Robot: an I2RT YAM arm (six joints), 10 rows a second.
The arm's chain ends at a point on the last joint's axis. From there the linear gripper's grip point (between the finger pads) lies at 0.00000 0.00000 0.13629 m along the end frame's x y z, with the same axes.
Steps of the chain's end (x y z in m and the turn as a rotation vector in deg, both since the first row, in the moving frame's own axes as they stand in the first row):
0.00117 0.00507 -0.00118 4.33 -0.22 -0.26
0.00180 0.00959 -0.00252 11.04 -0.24 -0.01
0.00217 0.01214 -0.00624 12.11 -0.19 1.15
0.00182 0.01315 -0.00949 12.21 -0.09 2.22
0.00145 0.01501 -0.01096 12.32 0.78 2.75
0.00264 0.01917 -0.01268 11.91 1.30 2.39
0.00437 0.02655 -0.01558 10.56 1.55 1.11
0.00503 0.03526 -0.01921 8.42 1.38 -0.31
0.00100 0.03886 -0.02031 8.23 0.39 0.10
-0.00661 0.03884 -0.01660 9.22 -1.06 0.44
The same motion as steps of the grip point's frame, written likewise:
0.00062 -0.00522 -0.00157 4.33 -0.22 -0.26
0.00123 -0.01651 -0.00504 11.04 -0.24 -0.01
0.00201 -0.01645 -0.00927 12.11 -0.19 1.15
0.00217 -0.01567 -0.01257 12.21 -0.09 2.22
0.00399 -0.01401 -0.01411 12.32 0.78 2.75
0.00630 -0.00888 -0.01565 11.91 1.30 2.39
0.00828 0.00161 -0.01794 10.56 1.55 1.11
0.00825 0.01530 -0.02072 8.42 1.38 -0.31
0.00194 0.01935 -0.02172 8.23 0.39 0.10
-0.00904 0.01699 -0.01838 9.22 -1.06 0.44

